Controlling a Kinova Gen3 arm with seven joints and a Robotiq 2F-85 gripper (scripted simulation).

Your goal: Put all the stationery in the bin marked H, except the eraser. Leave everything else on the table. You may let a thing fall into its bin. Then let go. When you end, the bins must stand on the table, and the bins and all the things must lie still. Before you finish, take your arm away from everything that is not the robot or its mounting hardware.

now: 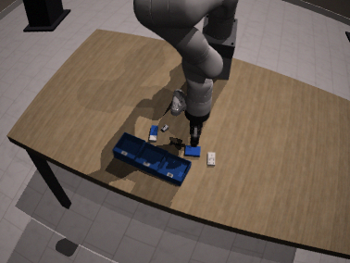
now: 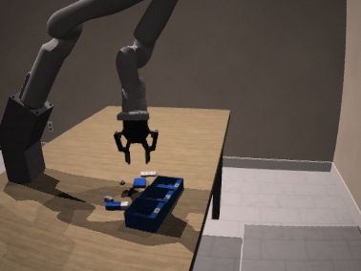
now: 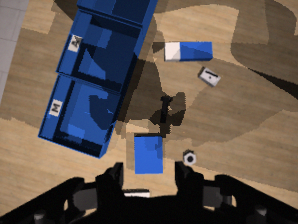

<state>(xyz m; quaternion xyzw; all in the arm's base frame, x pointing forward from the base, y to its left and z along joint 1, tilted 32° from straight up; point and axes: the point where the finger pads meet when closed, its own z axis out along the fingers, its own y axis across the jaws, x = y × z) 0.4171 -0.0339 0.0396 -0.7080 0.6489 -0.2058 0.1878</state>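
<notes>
The flat blue pad is 90 mm below my hand. From my hand the other things lie so: black bolt 20 mm behind, 70 mm to the right, 80 mm below; grey nut 60 mm behind, 90 mm below; white domino 20 mm ahead, 70 mm to the left, 90 mm below.
</notes>
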